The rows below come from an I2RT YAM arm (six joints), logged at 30 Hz.
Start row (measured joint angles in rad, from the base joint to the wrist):
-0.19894, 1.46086, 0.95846, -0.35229, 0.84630, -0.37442
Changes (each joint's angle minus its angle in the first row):
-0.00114, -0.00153, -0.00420, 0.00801, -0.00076, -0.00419
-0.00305, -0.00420, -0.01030, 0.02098, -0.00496, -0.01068
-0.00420, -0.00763, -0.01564, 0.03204, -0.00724, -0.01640
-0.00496, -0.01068, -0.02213, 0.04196, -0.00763, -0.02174
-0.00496, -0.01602, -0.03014, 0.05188, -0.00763, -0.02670
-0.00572, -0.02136, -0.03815, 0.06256, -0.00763, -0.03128
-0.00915, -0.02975, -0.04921, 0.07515, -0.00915, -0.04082
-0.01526, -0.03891, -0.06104, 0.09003, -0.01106, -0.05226
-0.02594, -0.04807, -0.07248, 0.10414, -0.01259, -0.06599
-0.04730, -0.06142, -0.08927, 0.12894, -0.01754, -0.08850
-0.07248, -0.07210, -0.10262, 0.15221, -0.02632, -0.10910
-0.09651, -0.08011, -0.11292, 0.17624, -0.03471, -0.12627
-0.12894, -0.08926, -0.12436, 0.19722, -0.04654, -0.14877
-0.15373, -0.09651, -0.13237, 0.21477, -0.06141, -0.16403
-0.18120, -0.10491, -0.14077, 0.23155, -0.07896, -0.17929
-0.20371, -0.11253, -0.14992, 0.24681, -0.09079, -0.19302
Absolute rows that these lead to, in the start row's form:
-0.20008, 1.45933, 0.95426, -0.34428, 0.84554, -0.37861
-0.20199, 1.45666, 0.94816, -0.33131, 0.84134, -0.38510
-0.20314, 1.45323, 0.94282, -0.32025, 0.83906, -0.39082
-0.20390, 1.45018, 0.93633, -0.31033, 0.83867, -0.39616
-0.20390, 1.44484, 0.92832, -0.30041, 0.83867, -0.40112
-0.20466, 1.43950, 0.92031, -0.28973, 0.83867, -0.40570
-0.20809, 1.43111, 0.90925, -0.27714, 0.83715, -0.41524
-0.21420, 1.42195, 0.89742, -0.26226, 0.83524, -0.42668
-0.22488, 1.41279, 0.88598, -0.24815, 0.83371, -0.44041
-0.24624, 1.39944, 0.86919, -0.22335, 0.82876, -0.46292
-0.27142, 1.38876, 0.85584, -0.20008, 0.81998, -0.48352
-0.29545, 1.38075, 0.84554, -0.17605, 0.81159, -0.50069
-0.32788, 1.37160, 0.83410, -0.15507, 0.79976, -0.52319
-0.35267, 1.36435, 0.82609, -0.13752, 0.78489, -0.53845
-0.38014, 1.35595, 0.81769, -0.12074, 0.76734, -0.55371
-0.40265, 1.34833, 0.80854, -0.10548, 0.75551, -0.56744

